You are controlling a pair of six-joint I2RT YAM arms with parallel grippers.
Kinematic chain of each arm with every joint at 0, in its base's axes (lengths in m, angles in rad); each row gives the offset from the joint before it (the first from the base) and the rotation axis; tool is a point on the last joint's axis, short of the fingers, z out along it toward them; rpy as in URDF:
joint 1: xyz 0 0 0.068 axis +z
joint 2: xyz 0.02 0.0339 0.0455 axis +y
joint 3: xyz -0.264 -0.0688 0 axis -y
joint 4: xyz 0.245 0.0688 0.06 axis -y
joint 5: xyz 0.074 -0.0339 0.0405 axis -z
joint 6: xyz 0.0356 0 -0.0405 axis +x
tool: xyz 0 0 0 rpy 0 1.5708 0
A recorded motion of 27 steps. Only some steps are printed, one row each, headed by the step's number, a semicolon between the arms.
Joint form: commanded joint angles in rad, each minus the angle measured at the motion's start. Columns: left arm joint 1, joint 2, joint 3, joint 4, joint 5, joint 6; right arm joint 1, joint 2, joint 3, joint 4, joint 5, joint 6.
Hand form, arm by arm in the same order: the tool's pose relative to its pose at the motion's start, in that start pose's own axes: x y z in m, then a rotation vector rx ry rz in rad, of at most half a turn. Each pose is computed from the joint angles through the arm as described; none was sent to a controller.
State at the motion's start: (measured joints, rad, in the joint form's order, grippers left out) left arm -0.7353 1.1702 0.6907 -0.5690 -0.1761 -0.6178; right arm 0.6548 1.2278 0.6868 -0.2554 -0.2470 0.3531
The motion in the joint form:
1: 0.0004 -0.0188 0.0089 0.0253 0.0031 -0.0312; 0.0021 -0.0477 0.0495 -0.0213 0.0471 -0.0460
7: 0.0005 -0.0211 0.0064 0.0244 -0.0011 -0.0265; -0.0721 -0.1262 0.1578 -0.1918 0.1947 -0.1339
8: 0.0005 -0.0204 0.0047 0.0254 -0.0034 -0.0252; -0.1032 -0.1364 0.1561 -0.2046 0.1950 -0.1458
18: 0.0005 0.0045 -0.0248 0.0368 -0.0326 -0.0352; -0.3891 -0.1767 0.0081 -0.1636 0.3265 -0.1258
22: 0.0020 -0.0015 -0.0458 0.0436 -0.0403 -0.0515; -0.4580 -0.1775 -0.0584 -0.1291 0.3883 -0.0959
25: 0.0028 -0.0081 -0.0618 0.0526 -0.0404 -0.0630; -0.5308 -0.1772 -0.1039 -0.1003 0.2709 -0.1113
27: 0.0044 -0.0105 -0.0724 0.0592 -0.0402 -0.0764; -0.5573 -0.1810 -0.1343 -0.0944 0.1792 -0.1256
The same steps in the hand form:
1: -0.0051 -0.0024 -0.0057 0.0332 -0.0403 -0.0407; -0.0154 0.0091 -0.0174 0.0192 -0.0845 -0.0642
7: -0.0046 -0.0018 -0.0057 0.0290 -0.0420 -0.0360; -0.0372 0.0032 -0.0584 0.2094 -0.1645 -0.0981
8: -0.0043 -0.0016 -0.0053 0.0263 -0.0422 -0.0345; -0.0376 -0.0033 -0.0628 0.2327 -0.1686 -0.0880
18: 0.0024 0.0021 0.0053 -0.0221 -0.0254 -0.0371; -0.0127 -0.0786 -0.0740 0.5604 -0.2136 0.1538
22: 0.0065 0.0052 0.0078 -0.0337 -0.0240 -0.0531; 0.0027 -0.0993 -0.0724 0.6670 -0.2181 0.2427
25: 0.0094 0.0072 0.0092 -0.0342 -0.0240 -0.0652; 0.0138 -0.1126 -0.0713 0.5989 -0.2011 0.2818
27: 0.0113 0.0086 0.0106 -0.0357 -0.0232 -0.0796; 0.0224 -0.1162 -0.0685 0.5263 -0.1761 0.2904

